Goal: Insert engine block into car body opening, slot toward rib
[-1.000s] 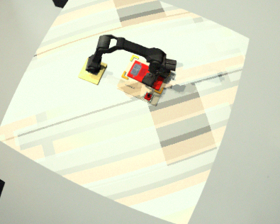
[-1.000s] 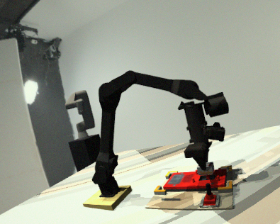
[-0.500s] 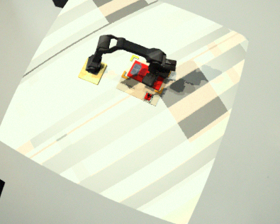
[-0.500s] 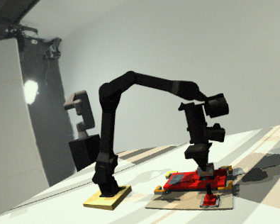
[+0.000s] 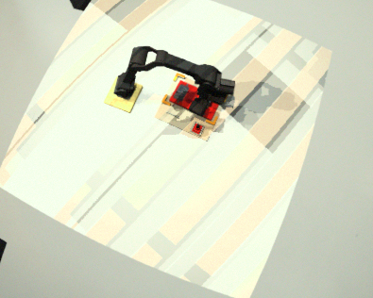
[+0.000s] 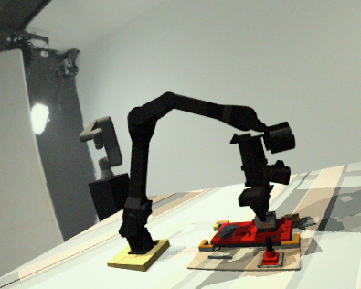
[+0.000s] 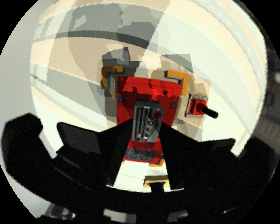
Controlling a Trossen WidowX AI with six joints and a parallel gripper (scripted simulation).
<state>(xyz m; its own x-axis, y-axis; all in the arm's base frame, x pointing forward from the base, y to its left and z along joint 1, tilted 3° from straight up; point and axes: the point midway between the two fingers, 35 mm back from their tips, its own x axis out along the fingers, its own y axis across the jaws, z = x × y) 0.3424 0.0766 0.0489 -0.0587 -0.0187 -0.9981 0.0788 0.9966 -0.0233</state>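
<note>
Right now the black upright post is 2 cm ahead of my gripper tip, 12 cm to the right of it and 2 cm below it. The rest, counted from my gripper tip: engine block: 1 cm below.
</note>
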